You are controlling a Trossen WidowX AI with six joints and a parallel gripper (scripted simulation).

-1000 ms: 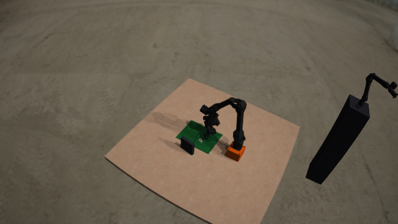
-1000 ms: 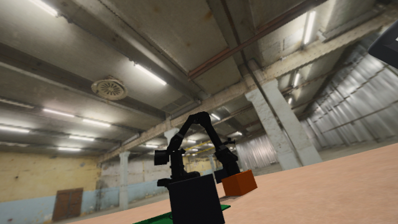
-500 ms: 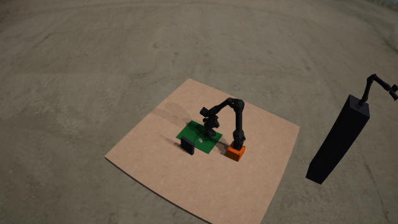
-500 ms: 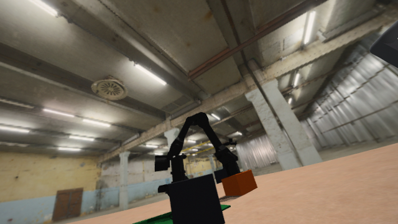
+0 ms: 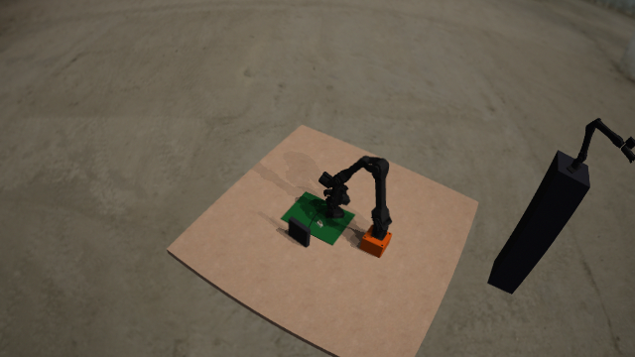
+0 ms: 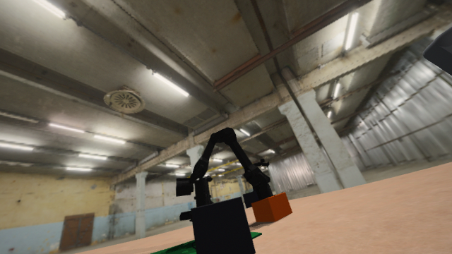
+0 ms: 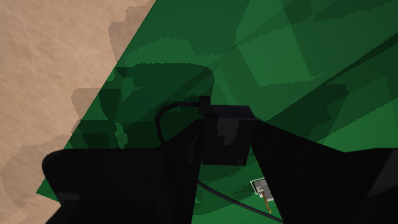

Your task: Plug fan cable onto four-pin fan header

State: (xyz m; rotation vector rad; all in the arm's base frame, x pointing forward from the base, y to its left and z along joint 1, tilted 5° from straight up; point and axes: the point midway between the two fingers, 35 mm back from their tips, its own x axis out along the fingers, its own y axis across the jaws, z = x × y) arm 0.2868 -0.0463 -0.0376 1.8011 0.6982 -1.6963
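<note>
My gripper tip is 50 mm short of the green board, 40 mm to the right of it and 20 mm above it. The rest, counted from my gripper tip: black fan (40 mm ahead, 220 mm to the left, 50 mm above); then black fan plug (10 mm ahead); then white four-pin header (10 mm ahead, 80 mm to the left, 10 mm below).
</note>
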